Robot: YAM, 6 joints.
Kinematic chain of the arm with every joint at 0, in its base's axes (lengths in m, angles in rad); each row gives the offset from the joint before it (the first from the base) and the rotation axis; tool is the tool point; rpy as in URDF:
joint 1: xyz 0 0 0.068 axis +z
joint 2: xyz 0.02 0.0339 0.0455 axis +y
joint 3: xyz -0.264 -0.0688 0 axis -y
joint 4: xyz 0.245 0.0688 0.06 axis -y
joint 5: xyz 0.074 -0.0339 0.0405 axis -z
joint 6: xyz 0.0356 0 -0.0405 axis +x
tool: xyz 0 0 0 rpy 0 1.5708 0
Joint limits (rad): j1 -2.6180..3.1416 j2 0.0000..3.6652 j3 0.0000..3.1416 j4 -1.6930..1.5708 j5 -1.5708..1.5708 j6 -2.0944..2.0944
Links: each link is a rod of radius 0.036 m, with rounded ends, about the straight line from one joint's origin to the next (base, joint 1, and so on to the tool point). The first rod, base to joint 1, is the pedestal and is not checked.
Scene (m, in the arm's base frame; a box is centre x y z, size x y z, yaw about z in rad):
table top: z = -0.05
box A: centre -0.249 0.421 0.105 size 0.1 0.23 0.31 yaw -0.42
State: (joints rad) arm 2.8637 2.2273 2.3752 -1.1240 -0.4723 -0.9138
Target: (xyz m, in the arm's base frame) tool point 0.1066 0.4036 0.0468
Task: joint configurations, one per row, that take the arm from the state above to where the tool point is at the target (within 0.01 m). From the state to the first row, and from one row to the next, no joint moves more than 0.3 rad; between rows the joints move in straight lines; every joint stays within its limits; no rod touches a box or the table.
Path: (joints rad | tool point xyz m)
1: 2.5951 2.1959 2.3398 -1.0933 -0.5573 -0.7129 | -0.4105 0.2277 0.3374
2: 2.3266 2.1646 2.3044 -1.0626 -0.6424 -0.5119 | -0.3337 0.3229 0.3441
3: 2.0580 2.1332 2.2689 -1.0319 -0.7274 -0.3110 | -0.2354 0.3938 0.3509
4: 1.7895 2.1019 2.2335 -1.0012 -0.8125 -0.1100 | -0.1234 0.4359 0.3575
5: 1.5209 2.0705 2.1981 -0.9705 -0.8975 0.0909 | -0.0056 0.4467 0.3641
6: 1.2524 2.0391 2.1627 -0.9398 -0.9826 0.2919 | 0.1093 0.4263 0.3705
7: 1.2589 2.1427 2.0983 -1.0132 -0.8515 0.0507 | 0.1151 0.4443 0.2997
8: 1.2655 2.2462 2.0339 -1.0867 -0.7205 -0.1904 | 0.1171 0.4498 0.2295
9: 1.2720 2.3498 1.9696 -1.1602 -0.5894 -0.4315 | 0.1160 0.4439 0.1626
10: 1.2786 2.4533 1.9052 -1.2337 -0.4584 -0.6727 | 0.1123 0.4279 0.1012
11: 1.2851 2.5569 1.8409 -1.3071 -0.3273 -0.9138 | 0.1066 0.4036 0.0468

